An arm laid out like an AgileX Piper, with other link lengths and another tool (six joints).
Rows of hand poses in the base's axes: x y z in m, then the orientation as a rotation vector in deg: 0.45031 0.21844 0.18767 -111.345 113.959 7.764; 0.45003 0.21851 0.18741 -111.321 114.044 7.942; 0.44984 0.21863 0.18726 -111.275 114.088 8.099; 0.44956 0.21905 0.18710 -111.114 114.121 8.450; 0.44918 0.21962 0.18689 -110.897 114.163 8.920; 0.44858 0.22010 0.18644 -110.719 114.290 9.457; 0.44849 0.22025 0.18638 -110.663 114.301 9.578; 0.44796 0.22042 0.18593 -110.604 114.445 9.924; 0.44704 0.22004 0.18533 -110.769 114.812 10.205; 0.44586 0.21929 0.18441 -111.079 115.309 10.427; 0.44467 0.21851 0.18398 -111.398 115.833 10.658; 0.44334 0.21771 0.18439 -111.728 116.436 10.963; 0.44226 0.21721 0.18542 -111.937 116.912 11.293; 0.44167 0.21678 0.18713 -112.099 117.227 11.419; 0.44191 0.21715 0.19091 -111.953 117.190 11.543; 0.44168 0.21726 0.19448 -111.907 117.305 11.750; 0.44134 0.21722 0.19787 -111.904 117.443 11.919; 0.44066 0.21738 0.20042 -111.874 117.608 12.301
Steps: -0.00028 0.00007 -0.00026 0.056 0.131 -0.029; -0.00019 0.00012 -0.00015 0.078 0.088 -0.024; -0.00028 0.00042 -0.00016 0.237 0.136 -0.055; -0.00038 0.00057 -0.00021 0.318 0.181 -0.074; -0.00060 0.00048 -0.00045 0.286 0.282 -0.082; -0.00009 0.00015 -0.00006 0.081 0.047 -0.019; -0.00053 0.00017 -0.00045 0.123 0.240 -0.051; -0.00092 -0.00038 -0.00060 -0.136 0.423 -0.038; -0.00118 -0.00075 -0.00092 -0.306 0.523 -0.024; -0.00119 -0.00078 -0.00043 -0.320 0.547 -0.030; -0.00133 -0.00080 0.00041 -0.332 0.634 -0.049; -0.00108 -0.00050 0.00103 -0.195 0.526 -0.056; -0.00059 -0.00043 0.00171 -0.184 0.309 -0.034; 0.00024 0.00037 0.00378 0.152 -0.014 -0.049; -0.00023 0.00011 0.00357 0.061 0.155 -0.051; -0.00034 -0.00004 0.00339 0.010 0.166 -0.042; -0.00068 0.00016 0.00255 0.106 0.282 -0.045
